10 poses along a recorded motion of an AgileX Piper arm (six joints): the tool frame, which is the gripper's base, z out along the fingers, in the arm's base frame.
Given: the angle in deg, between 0 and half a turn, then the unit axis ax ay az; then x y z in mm.
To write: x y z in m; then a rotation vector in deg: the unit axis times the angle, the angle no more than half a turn. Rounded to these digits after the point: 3 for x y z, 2 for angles.
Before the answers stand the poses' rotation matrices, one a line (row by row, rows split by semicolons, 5 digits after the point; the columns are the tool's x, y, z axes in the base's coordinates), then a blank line. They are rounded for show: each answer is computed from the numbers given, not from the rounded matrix.
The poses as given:
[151.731, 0.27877, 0.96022, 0.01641, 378, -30, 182]
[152.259, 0.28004, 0.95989, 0.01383, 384, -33, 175]
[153.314, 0.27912, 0.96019, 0.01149, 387, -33, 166]
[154.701, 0.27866, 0.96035, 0.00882, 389, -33, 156]
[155.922, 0.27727, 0.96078, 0.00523, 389, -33, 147]
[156.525, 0.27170, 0.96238, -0.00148, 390, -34, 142]
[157.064, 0.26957, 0.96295, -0.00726, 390, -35, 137]
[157.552, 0.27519, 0.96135, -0.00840, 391, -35, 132]
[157.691, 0.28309, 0.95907, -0.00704, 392, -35, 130]
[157.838, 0.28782, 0.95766, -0.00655, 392, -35, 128]
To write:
-0.73458 0.49566 0.46337; 0.51121 0.85334 -0.10239; -0.44617 0.16166 -0.88023
-0.73723 0.50028 0.45411; 0.51315 0.85181 -0.10533; -0.43950 0.15538 -0.88470
-0.74596 0.50231 0.43729; 0.51263 0.85223 -0.10446; -0.42515 0.14624 -0.89323
-0.75623 0.50579 0.41508; 0.51332 0.85200 -0.10295; -0.40572 0.13521 -0.90394
-0.76592 0.50748 0.39475; 0.51174 0.85288 -0.10351; -0.38920 0.12273 -0.91294
-0.77570 0.50191 0.38259; 0.50073 0.85846 -0.11096; -0.38413 0.10550 -0.91723
-0.78135 0.50148 0.37151; 0.49582 0.86031 -0.11848; -0.37902 0.09162 -0.92084
-0.77850 0.51227 0.36264; 0.50586 0.85414 -0.12062; -0.37154 0.08954 -0.92409
-0.77087 0.52535 0.36023; 0.52001 0.84562 -0.12046; -0.36790 0.09446 -0.92505
-0.76656 0.53338 0.35762; 0.52844 0.84036 -0.12066; -0.36489 0.09649 -0.92604

[0.378, -0.030, 0.182, 42.30, 145.69, 2.49]
[0.384, -0.033, 0.175, 42.64, 146.15, 2.11]
[0.387, -0.033, 0.166, 42.79, 147.21, 1.76]
[0.389, -0.033, 0.156, 43.11, 148.57, 1.36]
[0.389, -0.033, 0.147, 43.23, 149.81, 0.82]
[0.390, -0.034, 0.142, 42.53, 150.64, -0.23]
[0.390, -0.035, 0.137, 42.34, 151.25, -1.14]
[0.391, -0.035, 0.132, 43.36, 151.46, -1.32]
[0.392, -0.035, 0.130, 44.64, 151.24, -1.11]
[0.392, -0.035, 0.128, 45.43, 151.16, -1.03]

